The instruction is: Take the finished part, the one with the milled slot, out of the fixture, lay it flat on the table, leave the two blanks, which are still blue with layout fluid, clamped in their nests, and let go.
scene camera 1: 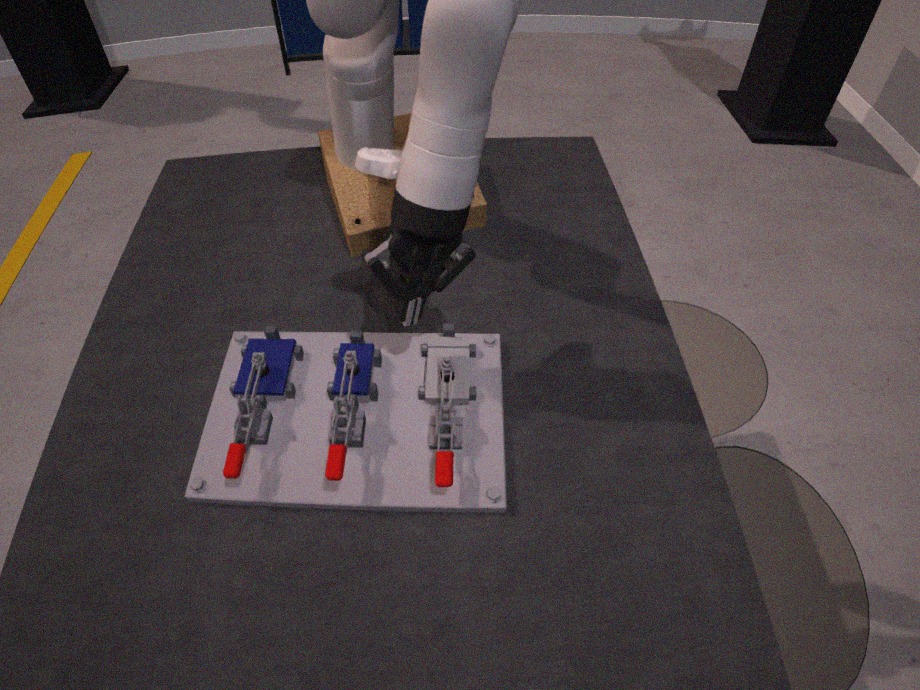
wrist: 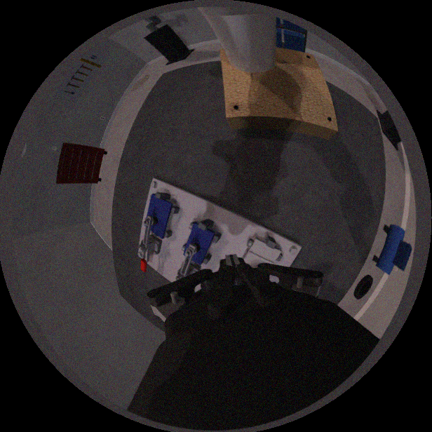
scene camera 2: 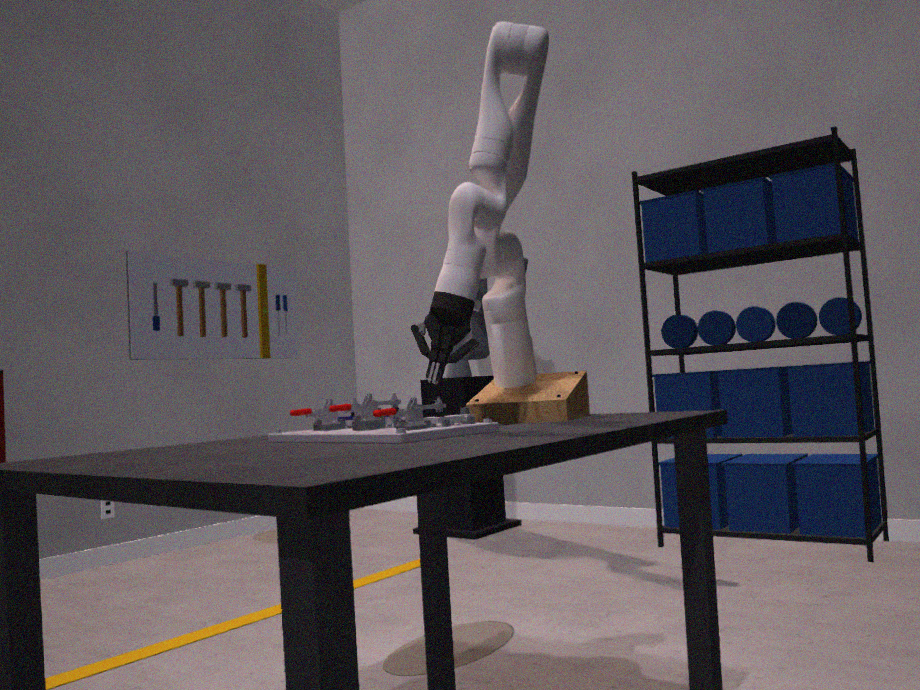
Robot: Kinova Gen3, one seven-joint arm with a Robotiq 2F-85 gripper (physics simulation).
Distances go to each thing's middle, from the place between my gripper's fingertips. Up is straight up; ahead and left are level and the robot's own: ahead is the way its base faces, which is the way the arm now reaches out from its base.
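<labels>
I see the finished part (scene camera 1: 438, 347) 20 mm ahead of my hand, 40 mm to the left of it and 60 mm below it. The white fixture plate (scene camera 1: 395, 469) is 70 mm ahead of my hand, 70 mm to the right of it and 80 mm below it, while the red handle (scene camera 1: 444, 459) is 40 mm below my hand, 40 mm to the left of it and 140 mm ahead of it. That leaves the narrower blue blank (scene camera 1: 360, 387), which I find 20 mm ahead of my hand, 60 mm below it and 70 mm to the right of it.
</labels>
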